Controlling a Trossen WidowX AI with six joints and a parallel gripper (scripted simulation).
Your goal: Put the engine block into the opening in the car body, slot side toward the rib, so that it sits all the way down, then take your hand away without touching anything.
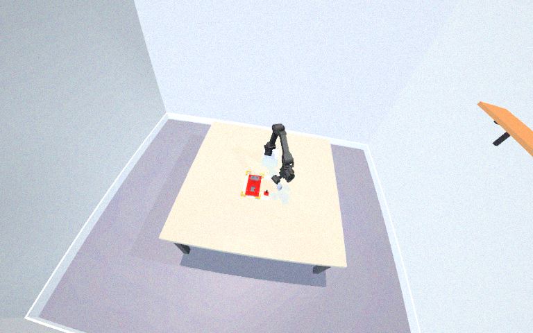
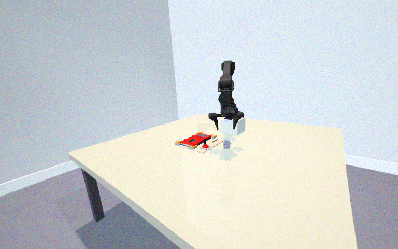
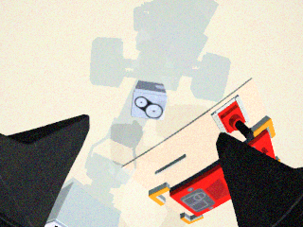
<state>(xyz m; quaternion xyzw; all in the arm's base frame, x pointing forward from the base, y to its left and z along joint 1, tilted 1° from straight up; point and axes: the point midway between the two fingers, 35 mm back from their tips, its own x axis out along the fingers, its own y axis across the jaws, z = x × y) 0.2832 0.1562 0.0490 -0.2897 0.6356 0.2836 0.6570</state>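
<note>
My gripper tip is now 9 cm above the engine block.
</note>
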